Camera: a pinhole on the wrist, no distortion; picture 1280 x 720 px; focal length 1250.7 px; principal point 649.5 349.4 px. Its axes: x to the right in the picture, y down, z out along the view. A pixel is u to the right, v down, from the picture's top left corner.
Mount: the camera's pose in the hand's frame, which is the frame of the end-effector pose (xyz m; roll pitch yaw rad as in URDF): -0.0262 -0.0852 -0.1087 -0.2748 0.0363 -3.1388
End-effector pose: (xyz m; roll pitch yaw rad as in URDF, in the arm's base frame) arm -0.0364 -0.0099 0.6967 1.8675 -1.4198 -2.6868
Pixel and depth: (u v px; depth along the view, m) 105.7 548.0 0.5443
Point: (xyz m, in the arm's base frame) -0.5618 0.0563 0.8243
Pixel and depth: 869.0 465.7 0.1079
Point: -0.1137 -0.0970 0.6311
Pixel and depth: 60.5 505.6 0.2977
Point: -0.3130 -0.0269 0.7631
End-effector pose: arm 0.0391 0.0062 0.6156 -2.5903 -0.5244 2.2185
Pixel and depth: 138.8 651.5 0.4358
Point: -0.3863 -0.1116 0.6101
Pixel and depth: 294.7 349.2 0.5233
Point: -0.4036 -0.0761 0.4756
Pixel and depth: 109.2 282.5 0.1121
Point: -0.0293 -0.0605 0.6727
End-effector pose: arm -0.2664 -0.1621 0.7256 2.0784 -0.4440 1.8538
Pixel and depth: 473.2 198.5 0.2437
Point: -0.2312 -0.0750 0.5691
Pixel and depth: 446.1 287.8 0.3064
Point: -0.2077 -0.0310 0.5256
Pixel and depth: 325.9 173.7 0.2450
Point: -0.2330 -0.0493 0.5835
